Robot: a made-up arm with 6 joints. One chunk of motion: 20 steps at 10 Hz.
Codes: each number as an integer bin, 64 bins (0 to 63) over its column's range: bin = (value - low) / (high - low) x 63, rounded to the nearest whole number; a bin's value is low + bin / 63 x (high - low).
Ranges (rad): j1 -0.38..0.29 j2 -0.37..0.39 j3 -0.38..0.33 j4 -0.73..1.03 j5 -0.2..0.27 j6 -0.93..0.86
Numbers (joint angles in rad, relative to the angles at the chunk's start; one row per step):
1: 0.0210 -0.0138 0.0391 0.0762 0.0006 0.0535
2: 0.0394 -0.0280 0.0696 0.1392 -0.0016 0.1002
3: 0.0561 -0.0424 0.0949 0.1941 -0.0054 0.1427
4: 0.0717 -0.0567 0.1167 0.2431 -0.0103 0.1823
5: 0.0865 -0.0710 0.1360 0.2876 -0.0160 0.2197
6: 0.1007 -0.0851 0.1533 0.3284 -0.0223 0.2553
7: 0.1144 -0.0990 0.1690 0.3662 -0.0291 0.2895
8: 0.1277 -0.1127 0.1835 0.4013 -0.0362 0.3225
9: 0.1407 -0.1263 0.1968 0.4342 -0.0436 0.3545
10: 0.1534 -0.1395 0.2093 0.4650 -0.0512 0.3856
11: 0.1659 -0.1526 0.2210 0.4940 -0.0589 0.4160
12: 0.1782 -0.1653 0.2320 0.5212 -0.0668 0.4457
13: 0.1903 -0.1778 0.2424 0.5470 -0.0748 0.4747
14: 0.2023 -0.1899 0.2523 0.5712 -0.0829 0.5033
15: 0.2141 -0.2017 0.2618 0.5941 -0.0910 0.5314
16: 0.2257 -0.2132 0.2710 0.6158 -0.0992 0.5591
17: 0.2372 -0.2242 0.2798 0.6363 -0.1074 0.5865
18: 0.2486 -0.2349 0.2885 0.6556 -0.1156 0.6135
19: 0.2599 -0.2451 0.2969 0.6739 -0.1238 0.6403
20: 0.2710 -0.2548 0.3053 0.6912 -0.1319 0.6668
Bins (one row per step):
1: 38 30 37 29 27 35
2: 39 28 40 31 27 36
3: 41 27 42 33 26 38
4: 42 26 44 35 25 39
5: 44 25 46 36 25 40
6: 45 24 47 38 24 42
7: 46 22 49 39 23 43
8: 48 21 50 40 22 44
9: 49 20 51 42 21 45
10: 50 19 52 43 20 46
11: 51 18 53 44 19 47
12: 52 17 54 45 18 48
13: 54 16 55 46 17 49
14: 55 15 56 47 16 50
15: 56 14 57 47 15 51
16: 57 13 58 48 14 52
17: 58 12 59 49 12 53
18: 59 11 59 50 11 54
19: 60 10 60 50 10 55
20: 61 10 61 51 9 56

